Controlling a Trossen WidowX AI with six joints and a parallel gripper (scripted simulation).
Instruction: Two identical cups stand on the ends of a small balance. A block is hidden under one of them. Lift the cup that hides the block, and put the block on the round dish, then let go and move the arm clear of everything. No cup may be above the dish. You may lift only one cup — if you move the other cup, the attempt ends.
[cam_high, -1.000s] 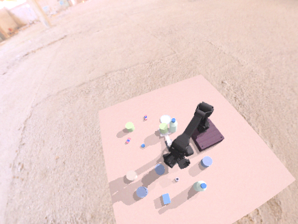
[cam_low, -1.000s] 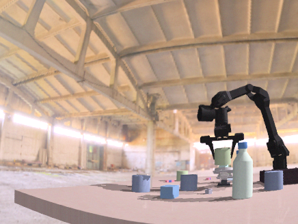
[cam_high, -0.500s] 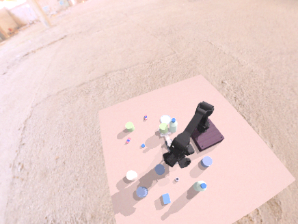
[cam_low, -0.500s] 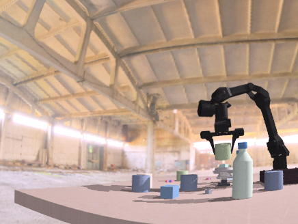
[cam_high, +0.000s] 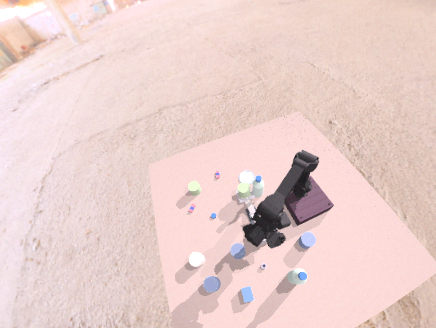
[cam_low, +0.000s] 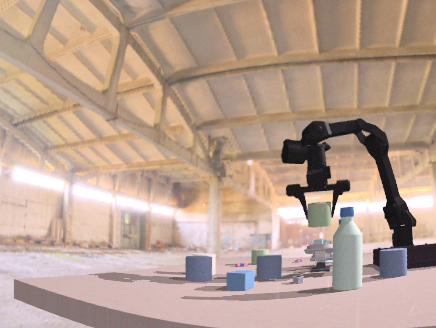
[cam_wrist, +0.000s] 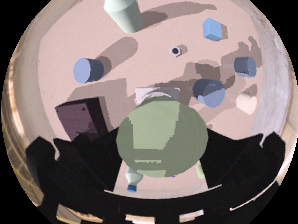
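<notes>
Now: the pale teal block 1 cm to the right of my gripper tip and 8 cm below it. Round my gripper tip: cream cylinder (37 cm ahead, 3 cm to the left, 13 cm below); then pale round dish (1 cm behind, 39 cm to the right, 16 cm below).
</notes>
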